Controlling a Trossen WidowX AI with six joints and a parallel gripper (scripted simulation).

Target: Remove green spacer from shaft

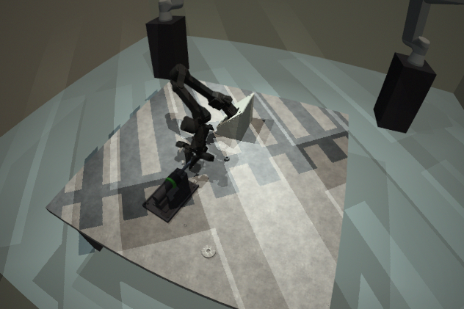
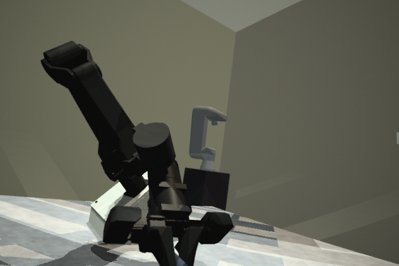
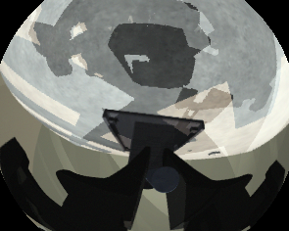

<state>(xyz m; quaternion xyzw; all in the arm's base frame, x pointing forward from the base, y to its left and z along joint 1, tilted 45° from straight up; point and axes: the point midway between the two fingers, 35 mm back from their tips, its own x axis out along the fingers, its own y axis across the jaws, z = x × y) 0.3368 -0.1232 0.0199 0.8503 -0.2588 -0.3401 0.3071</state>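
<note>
The blue-grey shaft lies 6 cm ahead of my gripper tip, 2 cm above it and 1 cm to the right of it. From my gripper tip the other things lie so: green spacer 12 cm ahead, 3 cm to the right, 2 cm above.
</note>
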